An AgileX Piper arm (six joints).
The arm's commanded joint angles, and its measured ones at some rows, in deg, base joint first. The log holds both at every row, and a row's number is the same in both.
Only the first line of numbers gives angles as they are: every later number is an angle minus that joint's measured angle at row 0.
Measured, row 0:
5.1 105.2 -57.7 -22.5 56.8 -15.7
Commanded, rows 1 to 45:
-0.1 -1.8 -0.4 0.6 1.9 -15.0
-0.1 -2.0 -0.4 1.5 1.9 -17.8
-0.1 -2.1 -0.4 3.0 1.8 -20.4
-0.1 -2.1 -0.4 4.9 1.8 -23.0
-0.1 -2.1 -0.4 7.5 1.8 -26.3
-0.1 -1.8 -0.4 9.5 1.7 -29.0
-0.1 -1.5 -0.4 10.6 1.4 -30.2
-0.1 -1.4 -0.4 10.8 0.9 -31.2
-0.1 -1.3 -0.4 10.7 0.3 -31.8
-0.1 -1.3 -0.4 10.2 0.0 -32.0
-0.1 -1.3 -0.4 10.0 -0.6 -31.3
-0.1 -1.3 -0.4 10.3 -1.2 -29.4
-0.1 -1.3 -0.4 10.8 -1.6 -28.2
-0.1 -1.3 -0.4 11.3 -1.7 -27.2
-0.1 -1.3 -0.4 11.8 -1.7 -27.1
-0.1 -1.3 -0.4 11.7 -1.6 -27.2
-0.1 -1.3 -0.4 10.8 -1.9 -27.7
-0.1 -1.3 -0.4 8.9 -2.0 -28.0
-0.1 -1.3 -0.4 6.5 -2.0 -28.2
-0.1 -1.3 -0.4 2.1 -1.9 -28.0
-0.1 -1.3 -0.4 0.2 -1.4 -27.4
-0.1 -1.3 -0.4 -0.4 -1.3 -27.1
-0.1 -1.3 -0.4 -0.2 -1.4 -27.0
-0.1 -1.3 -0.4 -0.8 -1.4 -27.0
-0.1 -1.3 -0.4 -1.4 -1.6 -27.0
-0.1 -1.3 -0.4 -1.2 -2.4 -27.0
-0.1 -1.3 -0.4 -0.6 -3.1 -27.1
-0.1 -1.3 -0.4 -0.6 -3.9 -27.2
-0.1 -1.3 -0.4 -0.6 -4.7 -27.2
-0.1 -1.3 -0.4 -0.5 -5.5 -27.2
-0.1 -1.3 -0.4 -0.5 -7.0 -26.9
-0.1 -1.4 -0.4 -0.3 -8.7 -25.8
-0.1 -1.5 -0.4 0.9 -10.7 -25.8
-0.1 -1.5 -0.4 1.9 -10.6 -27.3
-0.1 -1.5 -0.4 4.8 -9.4 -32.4
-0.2 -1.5 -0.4 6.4 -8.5 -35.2
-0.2 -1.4 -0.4 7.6 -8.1 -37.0
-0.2 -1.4 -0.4 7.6 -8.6 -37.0
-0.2 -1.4 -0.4 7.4 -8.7 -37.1
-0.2 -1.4 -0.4 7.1 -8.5 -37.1
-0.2 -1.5 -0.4 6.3 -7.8 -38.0
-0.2 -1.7 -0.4 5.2 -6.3 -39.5
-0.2 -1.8 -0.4 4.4 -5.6 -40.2
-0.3 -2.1 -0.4 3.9 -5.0 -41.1
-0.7 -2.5 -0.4 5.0 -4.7 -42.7
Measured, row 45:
0.0 -1.2 0.0 5.6 -7.1 -38.5
